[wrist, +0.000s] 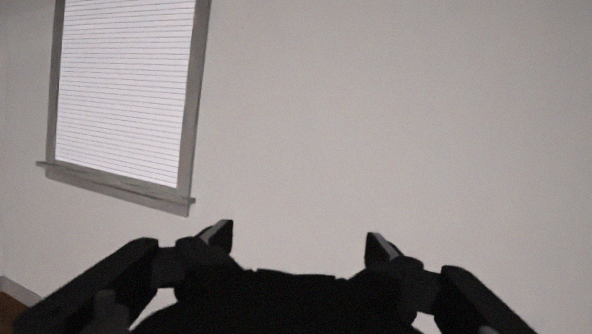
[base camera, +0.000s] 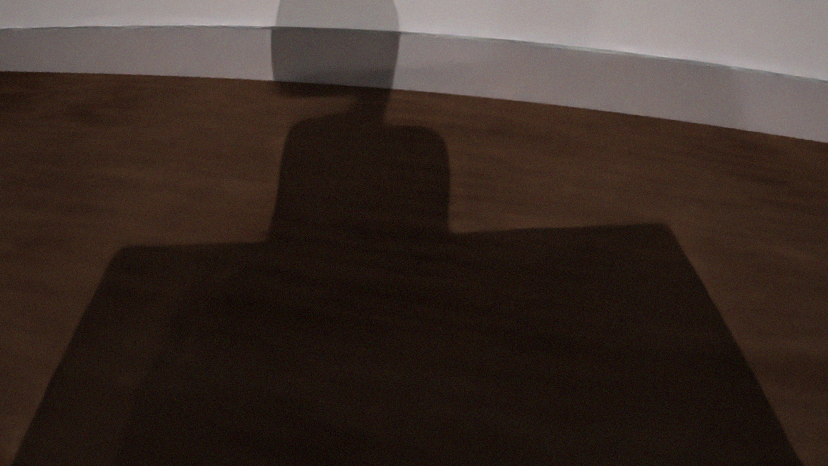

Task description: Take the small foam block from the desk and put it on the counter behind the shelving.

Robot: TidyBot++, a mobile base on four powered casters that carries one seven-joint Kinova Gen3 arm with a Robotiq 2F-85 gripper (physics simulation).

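Frame: origin at the arm's base, x ahead, y left, z up, level; centimetres.
Seen in the pictures: gripper, fingertip midpoint: [wrist: 298, 240].
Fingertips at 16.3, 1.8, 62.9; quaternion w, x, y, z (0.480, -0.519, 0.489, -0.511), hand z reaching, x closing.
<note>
A point is followed by its place in that frame, as x, y, z.
My gripper [wrist: 298, 240] @[16.3, 1.8, 62.9] is open, its two black fingers wide apart at the bottom of the wrist view, with the pale wall behind the gap and no object between them. The small foam block, the desk, the counter and the shelving do not show in either view.
A plain wall [base camera: 608, 23] @[71.3, -28.6, -27.1] [wrist: 400, 125] @[72.5, -23.8, 78.4] with a light baseboard [base camera: 521, 69] @[72.8, -17.7, -34.5] stands ahead. A window [wrist: 122, 95] @[99.8, 80.7, 79.2] with blinds and a grey sill is at the left of the wrist view. A dark shadow of the robot lies across the brown wood floor [base camera: 579, 167] @[55.7, -22.0, -39.6] and up the wall.
</note>
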